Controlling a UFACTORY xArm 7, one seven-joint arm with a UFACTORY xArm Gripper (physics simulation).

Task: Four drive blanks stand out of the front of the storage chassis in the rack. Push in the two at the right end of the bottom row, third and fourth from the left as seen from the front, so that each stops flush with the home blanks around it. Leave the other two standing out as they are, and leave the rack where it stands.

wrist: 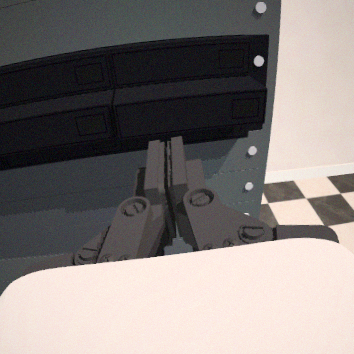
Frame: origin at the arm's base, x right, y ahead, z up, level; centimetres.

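Seen in the pictures: gripper, fingertip midpoint: [170,162].
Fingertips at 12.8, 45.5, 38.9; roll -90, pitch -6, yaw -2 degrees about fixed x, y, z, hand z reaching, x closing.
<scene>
Pixels of each thing's top centre, then the offset from my fingertips to it, as dx, dy, dz. "spot": a spot on its surface instead.
- left-hand blank, top centre: [55,51] -9.6, +14.9, +4.3
- right edge with several pale round bolts, surface spot: [258,61] spot: +8.4, +11.4, +2.3
The storage chassis shows its black front of drive blanks in the upper half of the wrist view. A right-hand blank [187,114] and its left neighbour [45,134] stand out as a ledge, their top faces showing. Above them are another right-hand blank [175,65] and a left-hand blank [45,82]. A dark strip shows below the ledge; whether it holds more blanks is too dark to tell. My gripper [170,162] is shut and empty. Its fingertips appear just below the lower edge of the right-hand standing-out blank; whether they touch anything cannot be told.
The grey-green rack [269,85] has a right edge with several pale round bolts [258,61]. Grey-green panels [222,172] lie below the chassis. A pale wall [317,75] and a checkered floor [330,200] show to the right. A pale rounded arm cover [175,305] fills the bottom.
</scene>
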